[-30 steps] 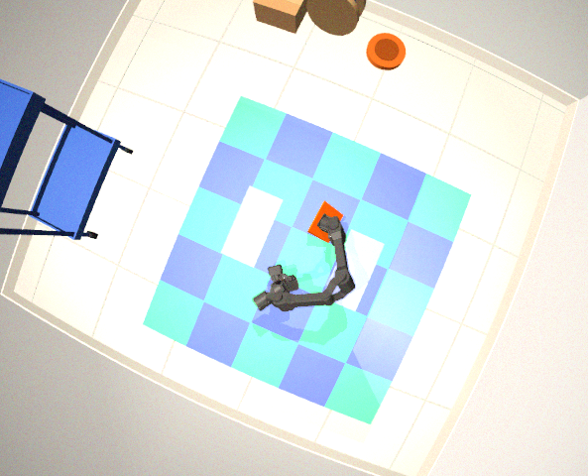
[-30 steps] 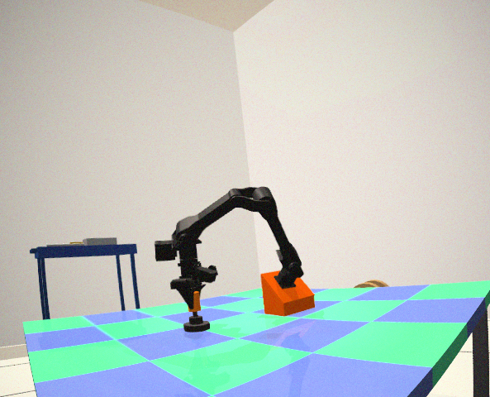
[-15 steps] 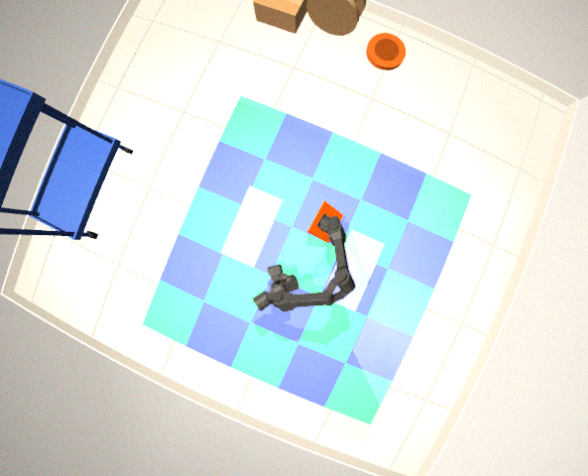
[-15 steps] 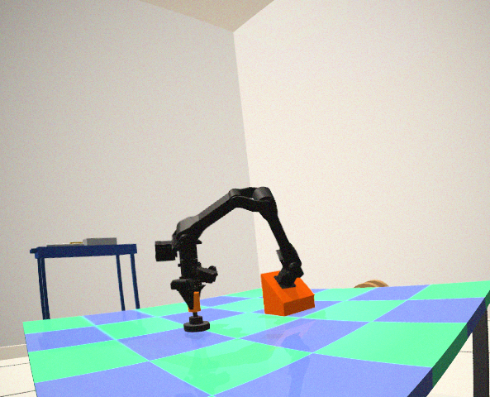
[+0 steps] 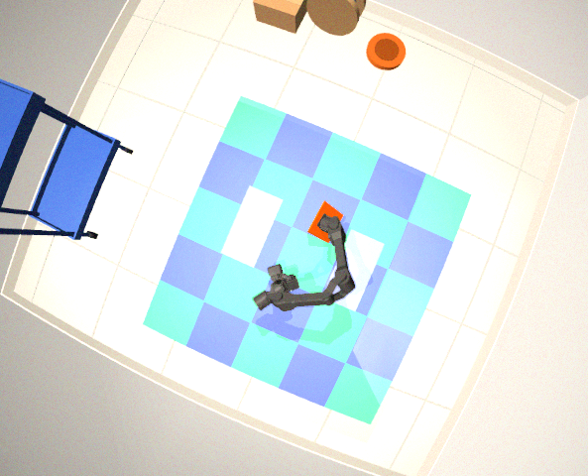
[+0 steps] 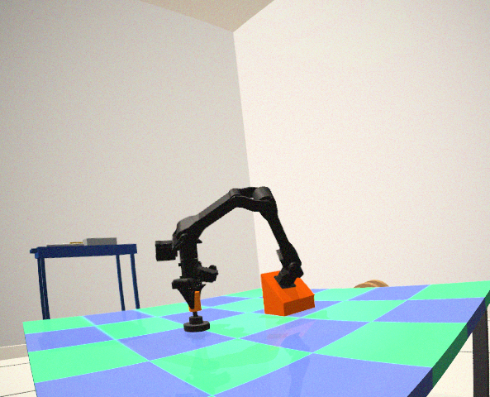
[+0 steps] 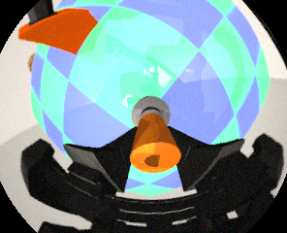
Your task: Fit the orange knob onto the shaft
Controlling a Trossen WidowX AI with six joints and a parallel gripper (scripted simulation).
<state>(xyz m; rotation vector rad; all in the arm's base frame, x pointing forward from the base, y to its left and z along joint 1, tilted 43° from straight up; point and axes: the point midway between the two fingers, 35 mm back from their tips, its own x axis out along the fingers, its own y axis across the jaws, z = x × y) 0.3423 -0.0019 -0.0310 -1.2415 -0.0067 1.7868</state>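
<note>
The orange knob lies 2 cm above my gripper tip. Also, from my gripper tip: dark round pedestal (4 cm below).
</note>
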